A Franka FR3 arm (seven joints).
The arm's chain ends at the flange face. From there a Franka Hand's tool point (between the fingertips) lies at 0.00 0.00 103.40 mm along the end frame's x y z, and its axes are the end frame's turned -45 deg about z.
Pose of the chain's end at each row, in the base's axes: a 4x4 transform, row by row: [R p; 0 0 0 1], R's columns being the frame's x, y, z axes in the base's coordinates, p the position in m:
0.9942, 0.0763, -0.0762, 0.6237; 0.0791, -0.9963, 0.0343, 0.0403; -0.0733, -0.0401, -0.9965, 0.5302; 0, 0, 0, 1
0.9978, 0.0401, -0.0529, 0.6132; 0.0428, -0.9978, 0.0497, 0.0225; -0.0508, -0.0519, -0.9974, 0.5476; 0, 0, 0, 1
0.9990, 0.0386, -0.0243, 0.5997; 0.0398, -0.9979, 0.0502, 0.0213; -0.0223, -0.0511, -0.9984, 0.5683; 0, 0, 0, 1
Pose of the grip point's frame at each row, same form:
0.6491, 0.7570, -0.0762, 0.6158; 0.7604, -0.6486, 0.0343, 0.0438; -0.0235, -0.0802, -0.9965, 0.4272; 0, 0, 0, 1
0.6772, 0.7339, -0.0529, 0.6077; 0.7358, -0.6753, 0.0497, 0.0276; 0.0008, -0.0726, -0.9974, 0.4445; 0, 0, 0, 1
0.6791, 0.7337, -0.0243, 0.5972; 0.7338, -0.6775, 0.0502, 0.0265; 0.0204, -0.0519, -0.9984, 0.4651; 0, 0, 0, 1

